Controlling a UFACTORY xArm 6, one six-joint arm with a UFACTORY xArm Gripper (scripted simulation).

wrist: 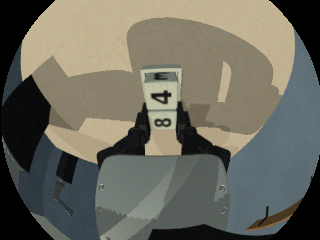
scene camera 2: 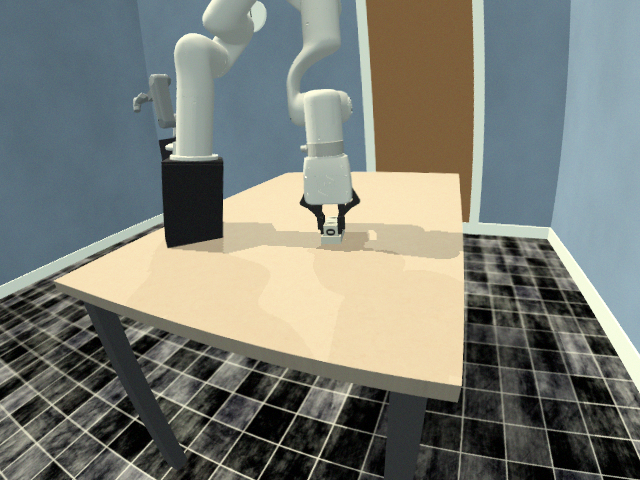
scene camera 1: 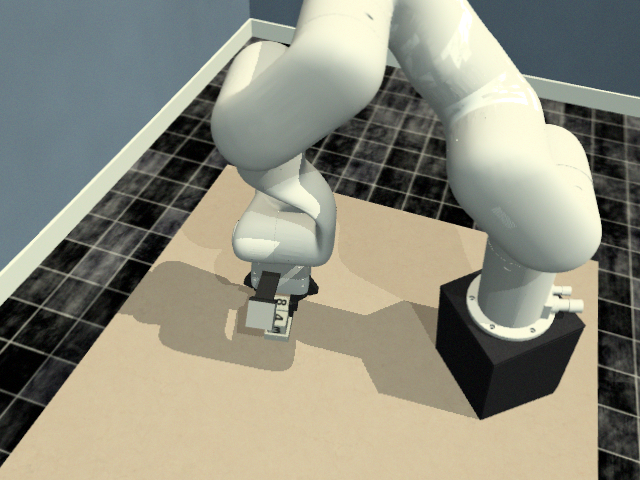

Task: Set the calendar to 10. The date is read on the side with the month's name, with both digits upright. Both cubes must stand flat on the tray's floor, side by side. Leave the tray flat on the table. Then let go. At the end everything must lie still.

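The gripper (scene camera 1: 281,309) is visible, and the wrist view (wrist: 163,110) and scene camera 2 (scene camera 2: 331,232) show it too.
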